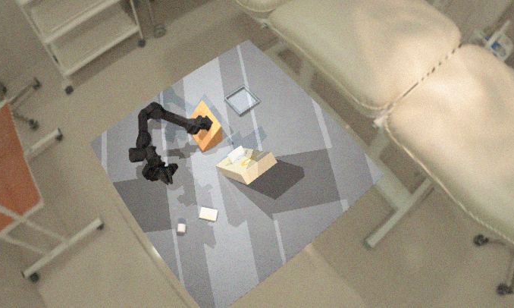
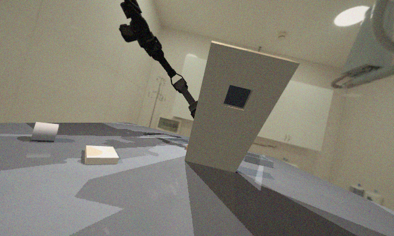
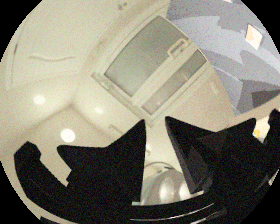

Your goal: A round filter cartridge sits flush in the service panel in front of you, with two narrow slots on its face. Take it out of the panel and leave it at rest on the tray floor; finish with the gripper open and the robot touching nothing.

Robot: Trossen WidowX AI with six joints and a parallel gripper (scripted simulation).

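The round filter cartridge lies 38 cm to the left of my gripper tip, 22 cm below it and 8 cm ahead of it. Round my gripper tip: small white cylinder (44 cm below, 8 cm to the right, 6 cm ahead); service panel (38 cm to the left, 29 cm below, 3 cm ahead); flat block (45 cm below, 9 cm to the left, 8 cm ahead).
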